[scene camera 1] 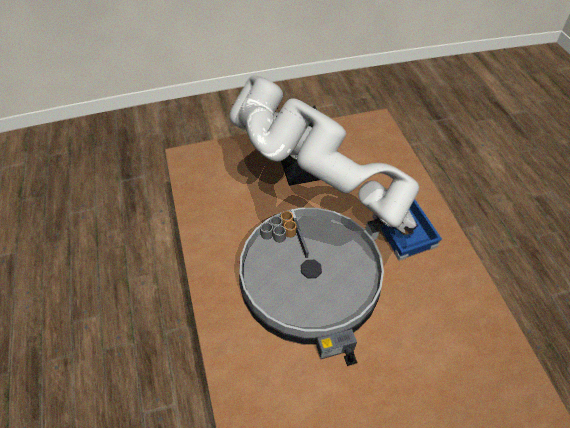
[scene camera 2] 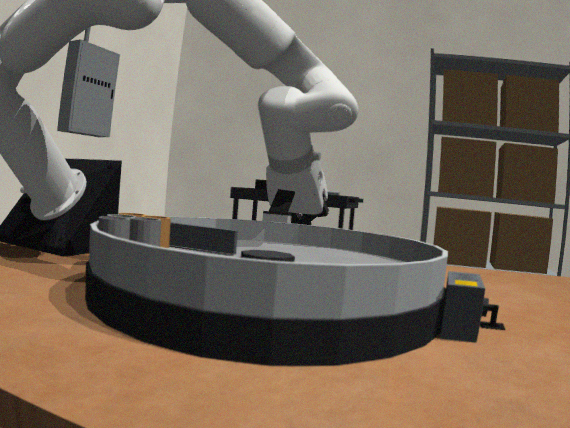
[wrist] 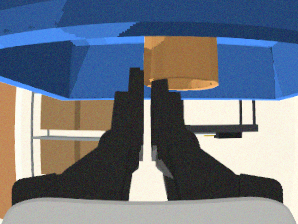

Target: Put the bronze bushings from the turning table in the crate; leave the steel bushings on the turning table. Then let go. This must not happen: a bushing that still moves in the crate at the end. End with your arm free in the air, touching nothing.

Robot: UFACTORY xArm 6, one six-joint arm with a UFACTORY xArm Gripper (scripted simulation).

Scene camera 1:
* blue crate: 425, 234
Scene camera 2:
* my gripper: 303, 235
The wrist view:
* my gripper: 147, 88
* bronze bushing: 182, 60
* blue crate: 63, 67
